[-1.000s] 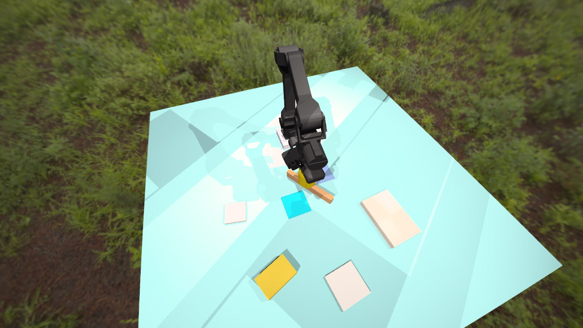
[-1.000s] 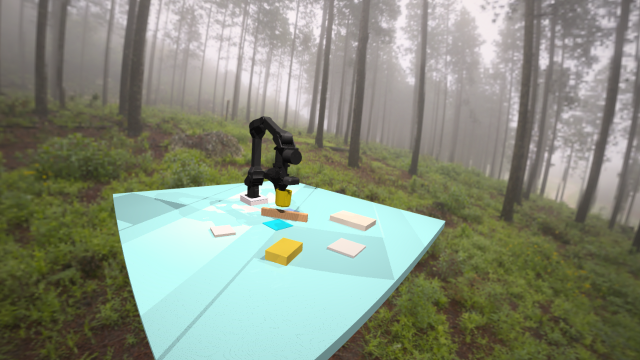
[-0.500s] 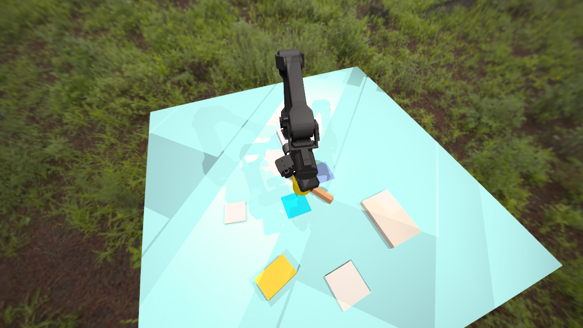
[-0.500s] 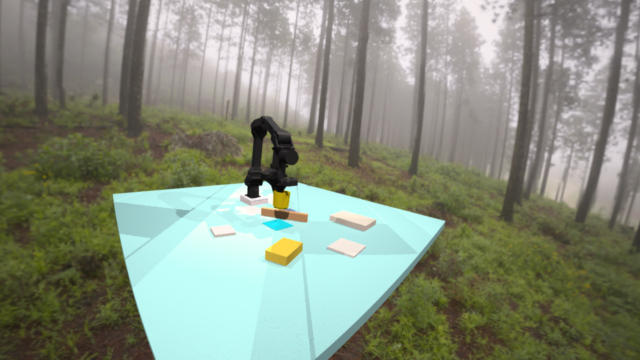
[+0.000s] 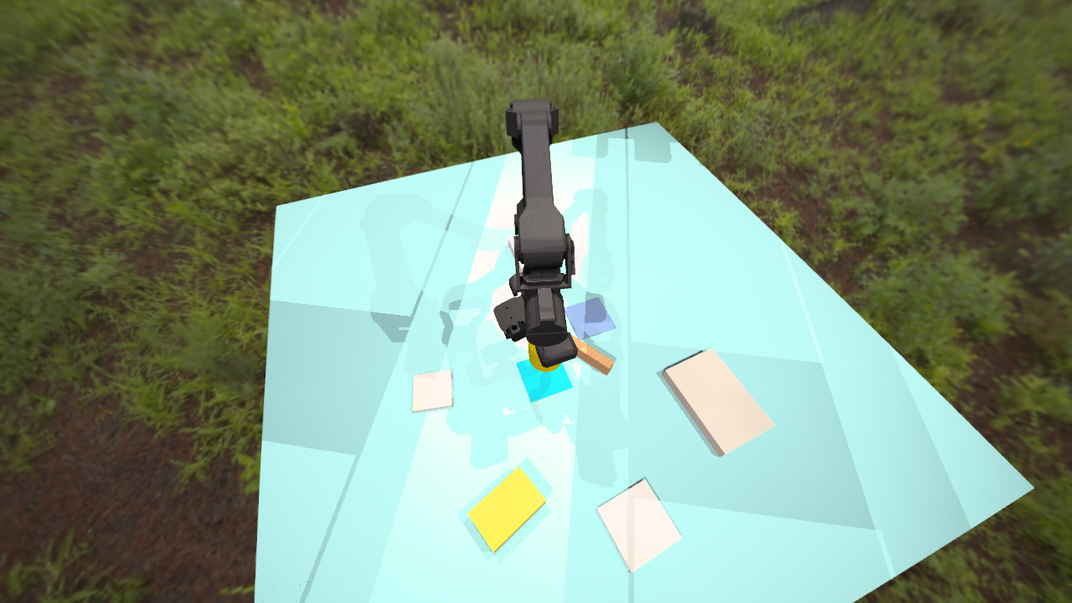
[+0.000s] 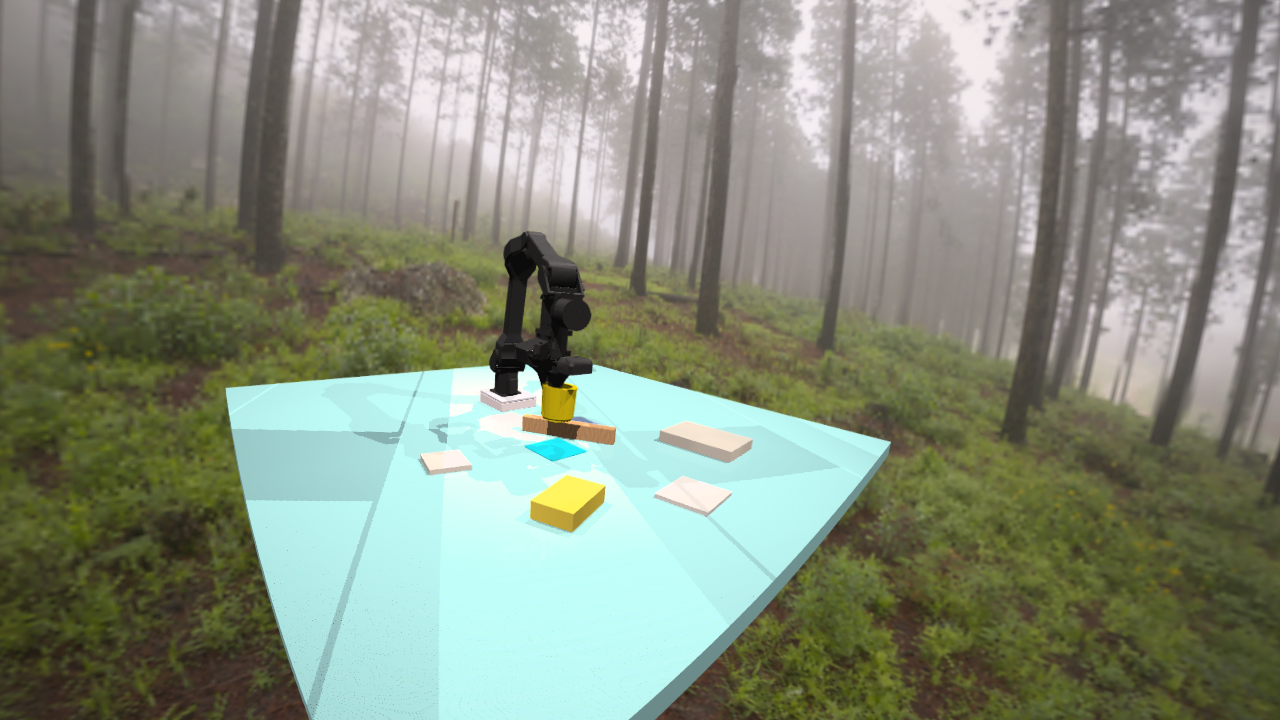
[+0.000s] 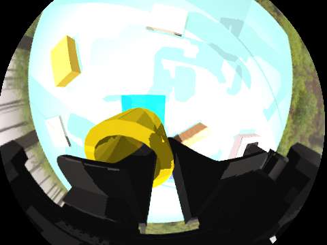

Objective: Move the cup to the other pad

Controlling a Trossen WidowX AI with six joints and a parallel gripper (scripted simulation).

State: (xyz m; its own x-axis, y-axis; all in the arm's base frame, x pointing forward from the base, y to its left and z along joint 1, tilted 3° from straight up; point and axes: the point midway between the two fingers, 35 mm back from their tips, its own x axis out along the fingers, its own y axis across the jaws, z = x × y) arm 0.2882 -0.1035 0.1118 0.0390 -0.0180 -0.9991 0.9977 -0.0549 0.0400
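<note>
My gripper tip is 10 cm above the cyan square, 3 cm short of it and 1 cm to the left of it. Round my gripper tip: yellow block (24 cm ahead, 16 cm to the right, 8 cm below); yellow cup (2 cm ahead); wooden bar (9 cm below, 7 cm to the left, 1 cm behind).
</note>
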